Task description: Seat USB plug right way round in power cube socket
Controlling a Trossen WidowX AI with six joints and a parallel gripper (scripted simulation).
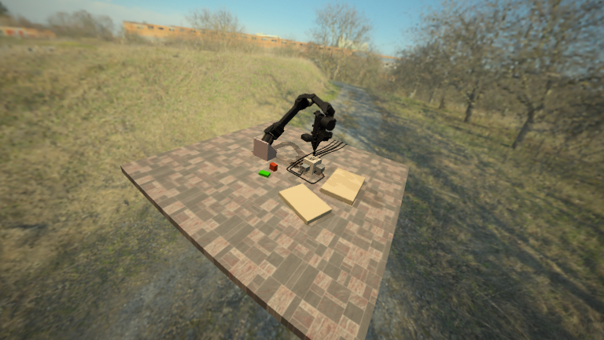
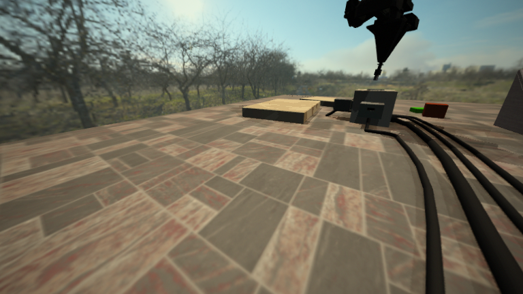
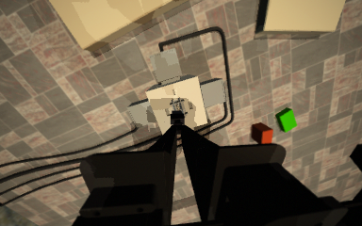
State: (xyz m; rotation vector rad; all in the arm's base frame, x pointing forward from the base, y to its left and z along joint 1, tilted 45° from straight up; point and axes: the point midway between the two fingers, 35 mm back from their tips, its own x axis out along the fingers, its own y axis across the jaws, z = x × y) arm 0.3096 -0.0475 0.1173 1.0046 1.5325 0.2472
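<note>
My gripper tip is now 20 mm above the USB plug. The rest, counted from my gripper tip: red block: 180 mm behind, 150 mm to the right, 120 mm below; green block: 230 mm to the right, 180 mm behind, 130 mm below.
</note>
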